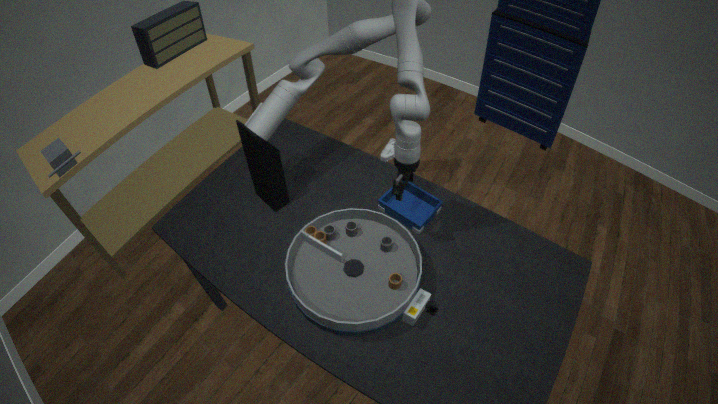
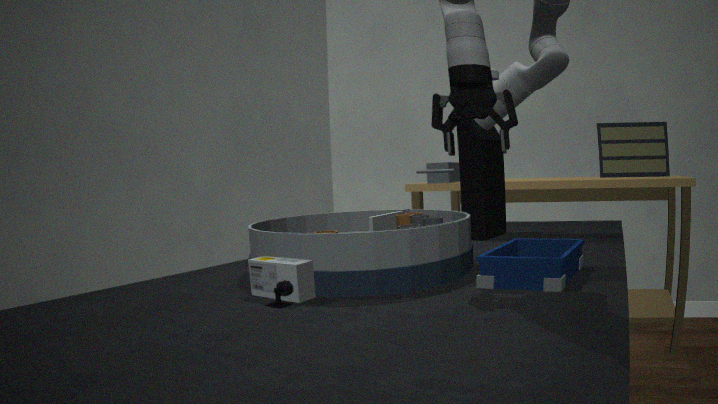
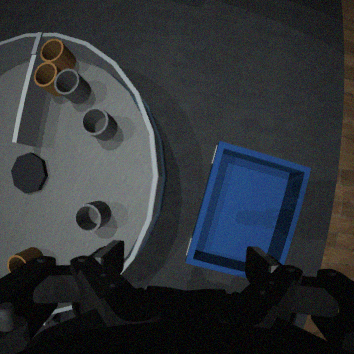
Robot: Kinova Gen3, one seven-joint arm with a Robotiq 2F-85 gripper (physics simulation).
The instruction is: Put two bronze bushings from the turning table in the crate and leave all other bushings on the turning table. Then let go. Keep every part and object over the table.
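Frame: origin at the arm's base, x ahead, y left, z up, level; centimetres.
Seen in the pictures: gripper, between the fingertips: (image 1: 404, 189) (image 2: 477, 154) (image 3: 184, 257); arm's base, origin of its link: (image 1: 256, 133).
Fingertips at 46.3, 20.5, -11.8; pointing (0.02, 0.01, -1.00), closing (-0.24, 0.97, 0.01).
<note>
Offsets run from my fingertips to a thing's top centre, as dx, dy, dz. "*": to the spot under its first point.
Two bronze bushings (image 1: 320, 239) @[-17.9, -25.2, -11.5] (image 3: 64, 59) stand close together beside the light divider on the turning table (image 1: 326, 291) (image 2: 361, 251) (image 3: 55, 190), with a grey bushing @[-13.7, -20.9, -11.5] (image 1: 329, 235) (image 3: 80, 90) against or very near them. A third bronze bushing @[+14.0, -21.2, -11.5] (image 1: 395, 286) (image 3: 32, 254) stands apart on the disc. A second grey bushing @[-9.3, -15.0, -11.5] (image 1: 350, 232) (image 3: 109, 126) and a third grey bushing @[+3.3, -12.3, -11.5] (image 1: 386, 247) (image 3: 103, 212) stand singly. The blue crate @[-2.8, +9.4, -15.5] (image 1: 414, 207) (image 2: 517, 273) (image 3: 240, 195) is empty. My gripper (image 1: 403, 187) (image 2: 477, 150) (image 3: 184, 257) is open and empty, pointing down, high above the crate area.
The divider @[* -10.4, -26.8, -11.1] (image 1: 323, 245) (image 2: 385, 219) (image 3: 25, 105) runs inward from the turning table's raised rim. A white box @[* +24.2, -22.8, -14.8] (image 1: 417, 305) (image 2: 281, 278) and a small black object @[* +27.3, -18.3, -20.4] (image 1: 431, 308) (image 2: 284, 288) stand by the rim. A tall black panel (image 1: 266, 168) (image 2: 482, 185) stands near the arm's base.
</note>
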